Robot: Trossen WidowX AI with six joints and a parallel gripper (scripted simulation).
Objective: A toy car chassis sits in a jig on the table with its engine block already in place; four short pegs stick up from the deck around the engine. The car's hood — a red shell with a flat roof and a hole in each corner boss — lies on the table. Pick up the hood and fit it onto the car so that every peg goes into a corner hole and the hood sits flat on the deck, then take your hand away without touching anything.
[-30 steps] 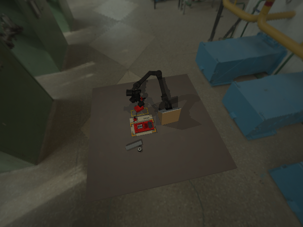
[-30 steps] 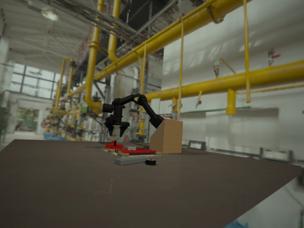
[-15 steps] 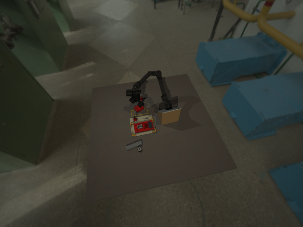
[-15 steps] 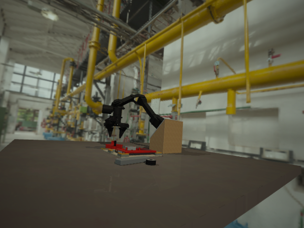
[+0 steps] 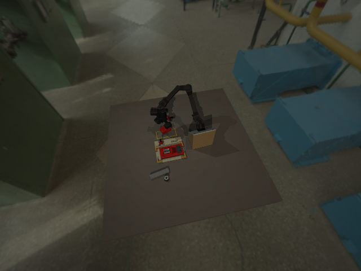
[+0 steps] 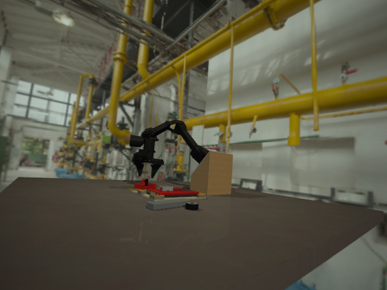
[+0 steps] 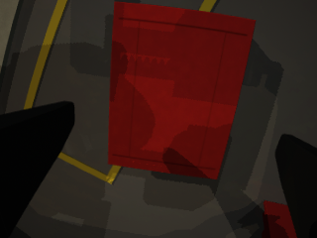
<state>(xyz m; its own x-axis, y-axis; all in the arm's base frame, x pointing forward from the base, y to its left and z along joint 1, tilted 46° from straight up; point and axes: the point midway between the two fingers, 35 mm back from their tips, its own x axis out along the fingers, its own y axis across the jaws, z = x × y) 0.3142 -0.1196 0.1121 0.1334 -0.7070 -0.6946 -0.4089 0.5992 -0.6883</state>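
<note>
The red hood lies 40 mm below my gripper tip. Also, from my gripper tip: grey engine block (10 mm ahead, 260 mm to the left, 40 mm below); black wheel (30 mm ahead, 490 mm to the left, 50 mm below).
</note>
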